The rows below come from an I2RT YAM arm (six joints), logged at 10 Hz.
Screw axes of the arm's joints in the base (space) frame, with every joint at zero. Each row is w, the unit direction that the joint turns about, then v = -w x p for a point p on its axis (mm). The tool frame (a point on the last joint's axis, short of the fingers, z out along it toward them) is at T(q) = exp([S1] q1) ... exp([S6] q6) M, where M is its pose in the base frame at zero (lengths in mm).
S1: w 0 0 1 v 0 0 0
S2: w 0 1 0 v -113.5 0 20
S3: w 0 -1 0 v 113.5 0 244
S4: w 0 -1 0 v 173.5 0 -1
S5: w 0 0 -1 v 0 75 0
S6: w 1 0 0 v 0 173.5 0
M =
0 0 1 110.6
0 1 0 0
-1 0 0 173.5
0 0 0 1
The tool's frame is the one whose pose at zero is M.
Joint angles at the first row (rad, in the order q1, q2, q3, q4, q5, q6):
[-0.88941, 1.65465, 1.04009, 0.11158, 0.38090, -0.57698]
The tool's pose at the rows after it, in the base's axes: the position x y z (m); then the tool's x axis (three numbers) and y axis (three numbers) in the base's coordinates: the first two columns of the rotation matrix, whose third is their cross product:
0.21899 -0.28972 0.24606 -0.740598 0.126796 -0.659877 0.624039 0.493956 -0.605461
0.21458 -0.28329 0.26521 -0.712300 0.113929 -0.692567 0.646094 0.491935 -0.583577
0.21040 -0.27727 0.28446 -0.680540 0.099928 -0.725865 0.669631 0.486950 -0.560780
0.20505 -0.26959 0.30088 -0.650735 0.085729 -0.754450 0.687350 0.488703 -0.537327
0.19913 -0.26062 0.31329 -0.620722 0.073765 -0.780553 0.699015 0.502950 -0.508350
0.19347 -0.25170 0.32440 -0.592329 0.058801 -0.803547 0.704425 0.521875 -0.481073
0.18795 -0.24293 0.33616 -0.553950 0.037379 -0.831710 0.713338 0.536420 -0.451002
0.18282 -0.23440 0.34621 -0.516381 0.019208 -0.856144 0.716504 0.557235 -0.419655
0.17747 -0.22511 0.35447 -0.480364 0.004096 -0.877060 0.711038 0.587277 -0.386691
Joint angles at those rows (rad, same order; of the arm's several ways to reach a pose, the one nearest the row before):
[-0.88940, 1.60619, 1.04200, 0.06961, 0.35573, -0.55676]
[-0.88941, 1.55205, 1.05576, 0.03032, 0.33704, -0.53540]
[-0.88939, 1.50359, 1.07517, -0.00475, 0.32103, -0.51288]
[-0.88940, 1.45361, 1.08549, -0.03758, 0.30080, -0.49229]
[-0.88941, 1.40364, 1.08548, -0.06885, 0.26989, -0.46902]
[-0.88941, 1.35672, 1.08513, -0.09710, 0.23441, -0.44995]
[-0.88940, 1.31055, 1.08434, -0.11044, 0.19895, -0.42782]
[-0.88941, 1.26858, 1.08397, -0.12571, 0.15927, -0.40494]
[-0.88940, 1.22587, 1.08055, -0.14555, 0.11121, -0.38205]

